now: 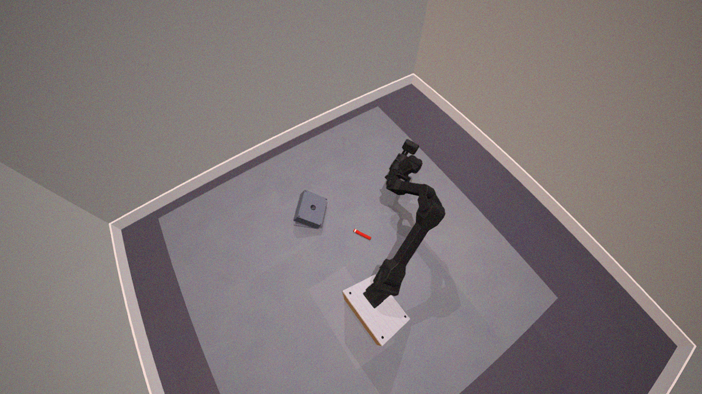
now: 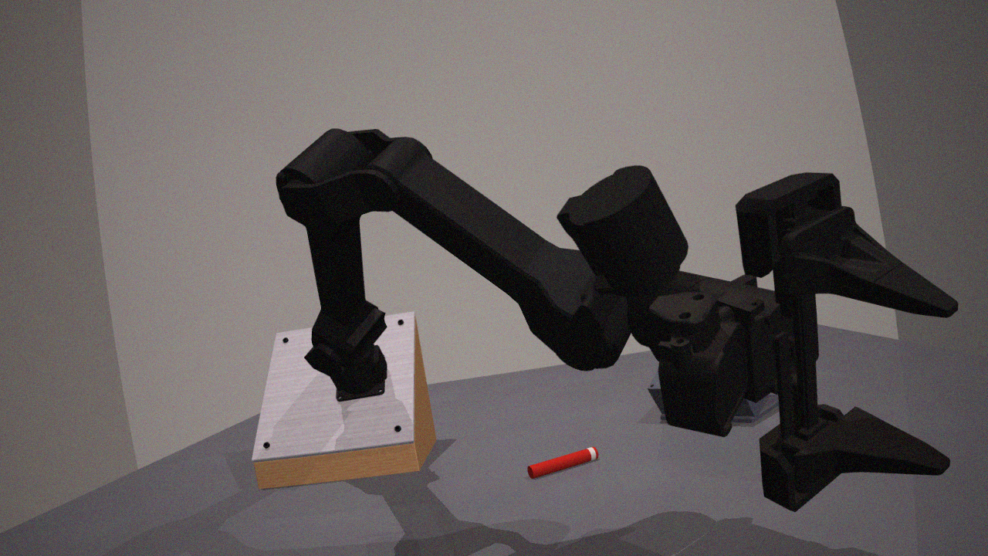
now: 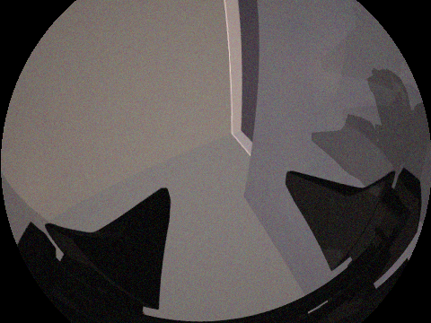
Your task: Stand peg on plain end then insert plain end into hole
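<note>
My gripper tip is 15 cm past the red peg, 41 cm to the right of it and 12 cm above it. From my gripper tip the other things lie so: grey sloped panel (5 cm ahead, 52 cm to the left, 7 cm below).
</note>
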